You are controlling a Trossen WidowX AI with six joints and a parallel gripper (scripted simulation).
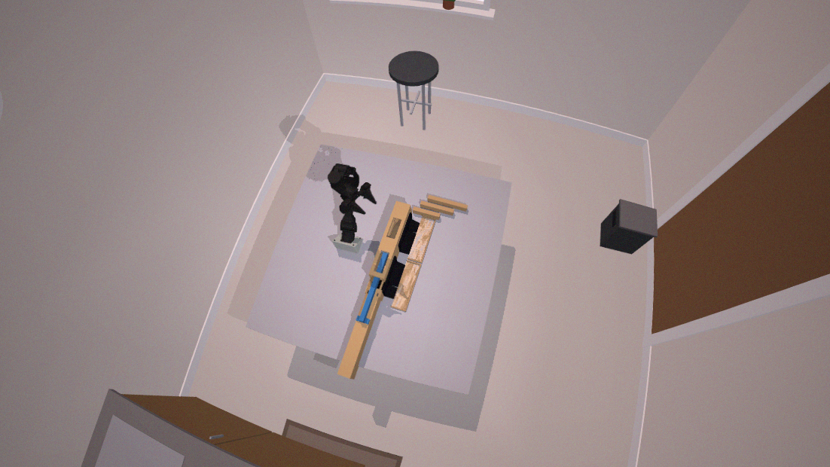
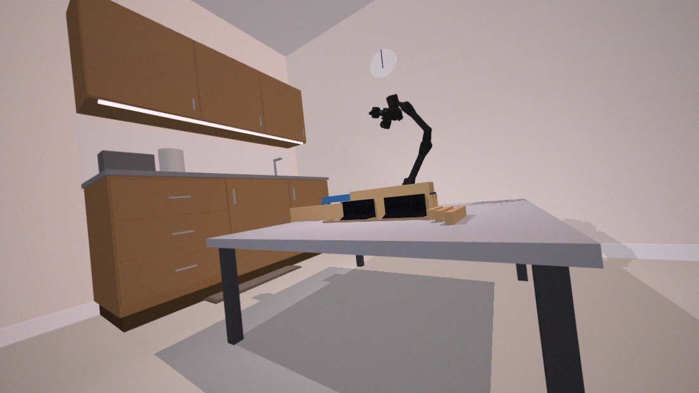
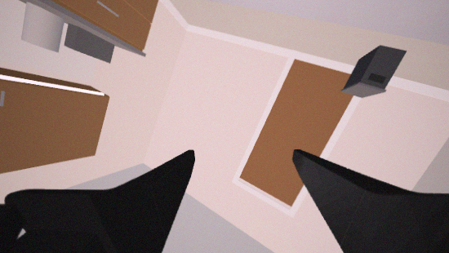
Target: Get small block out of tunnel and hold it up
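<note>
The covered tunnel lies 500 mm below my gripper tip, 200 mm to the right of it and 40 mm ahead of it. Round my gripper tip: red block 460 mm below, 30 mm ahead, 10 mm to the left.
</note>
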